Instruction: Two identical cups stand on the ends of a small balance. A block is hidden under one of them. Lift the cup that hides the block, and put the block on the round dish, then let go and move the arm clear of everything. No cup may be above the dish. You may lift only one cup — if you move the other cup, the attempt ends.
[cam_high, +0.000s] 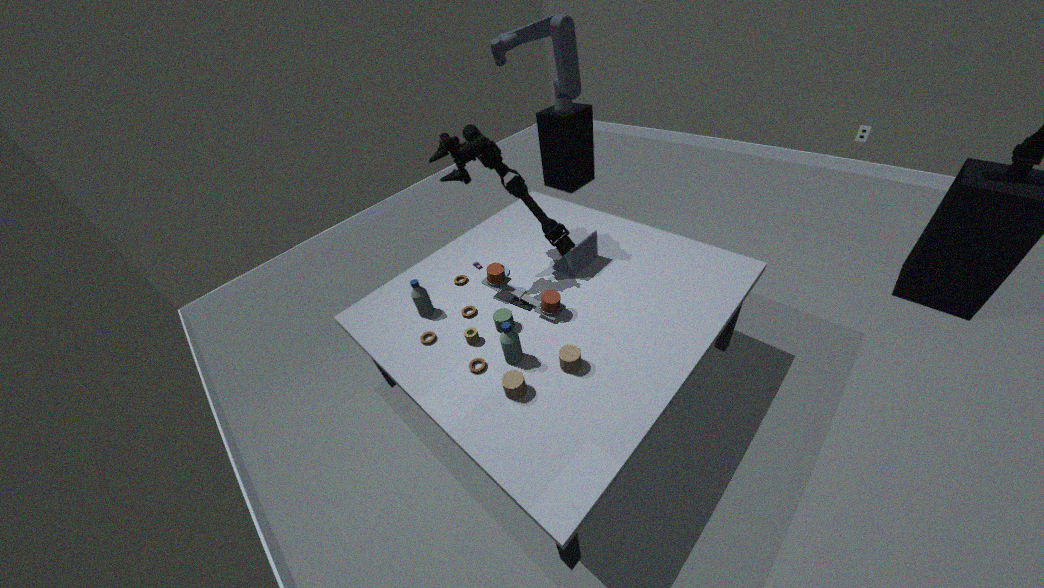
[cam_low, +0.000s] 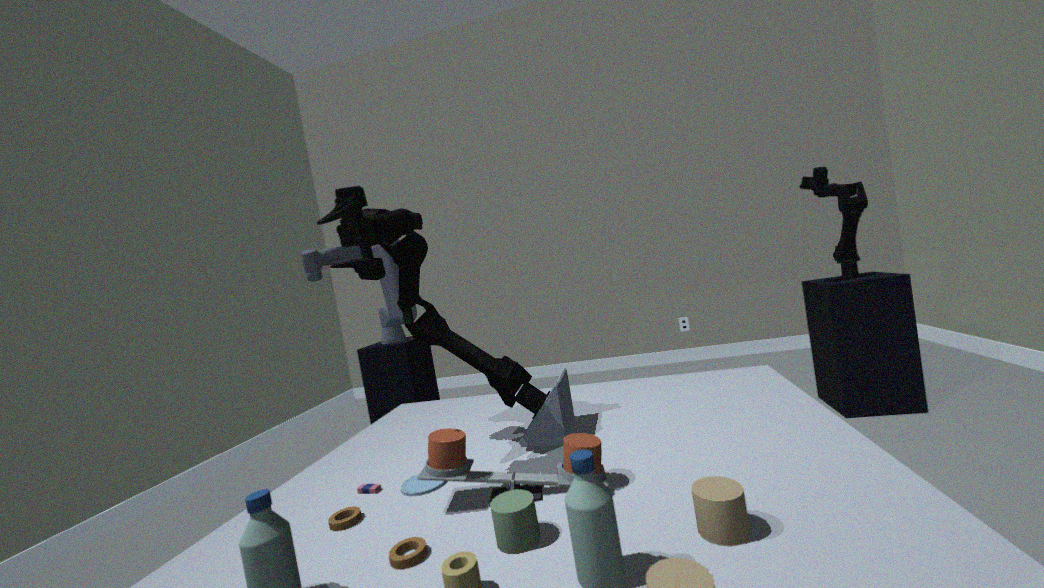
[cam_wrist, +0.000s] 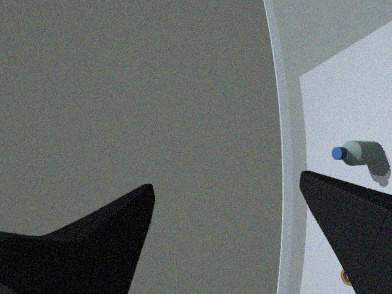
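Right now my gripper tip is 49 cm above the teal block, 40 cm to the right of it and 9 cm past it. Round my gripper tip: green cylinder: 50 cm below, 31 cm to the left, 5 cm ahead; then pink-and-blue object: 53 cm below, 11 cm behind, 9 cm to the right; then pale blue round dish: 53 cm below, 13 cm behind, 4 cm to the left.
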